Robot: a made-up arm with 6 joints. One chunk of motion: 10 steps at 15 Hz.
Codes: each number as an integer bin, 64 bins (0 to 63) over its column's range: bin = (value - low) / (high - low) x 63, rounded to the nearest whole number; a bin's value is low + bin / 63 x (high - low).
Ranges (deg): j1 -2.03..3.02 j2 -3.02..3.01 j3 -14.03..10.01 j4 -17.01..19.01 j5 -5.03..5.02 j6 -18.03..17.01
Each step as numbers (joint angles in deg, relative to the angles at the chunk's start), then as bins.
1 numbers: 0.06 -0.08 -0.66 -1.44 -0.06 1.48
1 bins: 26 31 35 27 31 35
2 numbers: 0.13 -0.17 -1.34 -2.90 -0.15 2.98
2 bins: 27 30 33 25 31 38
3 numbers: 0.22 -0.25 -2.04 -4.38 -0.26 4.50
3 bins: 28 29 31 22 30 41
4 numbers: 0.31 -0.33 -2.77 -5.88 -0.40 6.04
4 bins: 29 28 30 19 29 43
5 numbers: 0.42 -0.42 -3.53 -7.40 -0.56 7.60
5 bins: 31 27 28 17 28 46
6 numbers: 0.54 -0.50 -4.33 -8.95 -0.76 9.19
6 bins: 32 26 25 14 27 49
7 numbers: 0.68 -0.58 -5.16 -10.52 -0.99 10.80
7 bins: 34 25 23 11 25 52
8 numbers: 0.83 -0.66 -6.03 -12.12 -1.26 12.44
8 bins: 36 25 21 9 24 55
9 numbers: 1.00 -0.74 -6.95 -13.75 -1.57 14.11
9 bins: 38 24 19 6 22 58
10 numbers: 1.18 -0.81 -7.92 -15.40 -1.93 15.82
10 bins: 40 23 16 3 19 61
